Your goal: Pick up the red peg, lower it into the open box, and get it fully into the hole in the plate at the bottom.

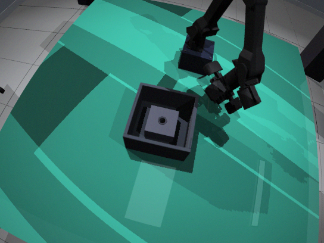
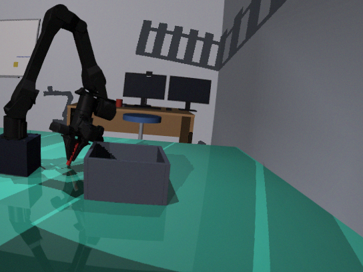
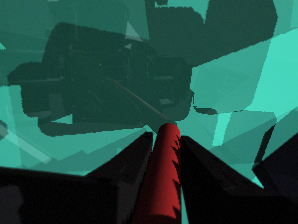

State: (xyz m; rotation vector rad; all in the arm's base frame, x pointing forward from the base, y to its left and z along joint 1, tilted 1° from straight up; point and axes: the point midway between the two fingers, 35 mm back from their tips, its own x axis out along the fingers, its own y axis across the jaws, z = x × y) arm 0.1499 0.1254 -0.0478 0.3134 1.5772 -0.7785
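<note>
My gripper tip is 200 mm short of the grey plate, 140 mm to the left of it and 30 mm below it. Round my gripper tip: dark grey box 200 mm ahead, 140 mm to the right, 10 mm above; then red peg 20 mm above.
</note>
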